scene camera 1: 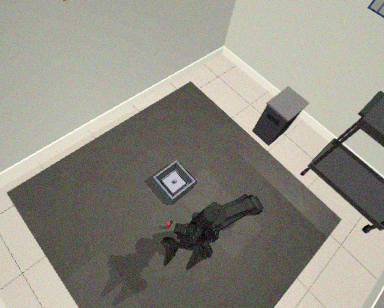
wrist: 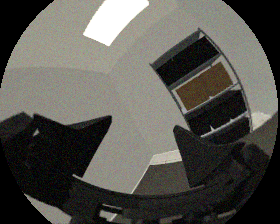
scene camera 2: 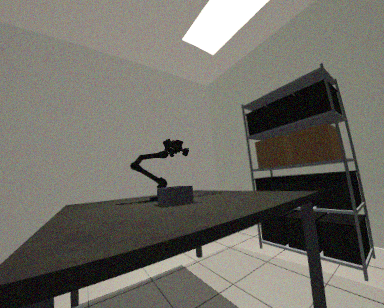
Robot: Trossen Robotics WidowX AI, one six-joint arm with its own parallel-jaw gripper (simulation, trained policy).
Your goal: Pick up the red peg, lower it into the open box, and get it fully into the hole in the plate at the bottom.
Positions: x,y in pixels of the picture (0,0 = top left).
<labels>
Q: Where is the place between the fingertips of my gripper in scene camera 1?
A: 175,267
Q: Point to a grey box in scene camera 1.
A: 175,166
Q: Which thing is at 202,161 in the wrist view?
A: My gripper.
</labels>
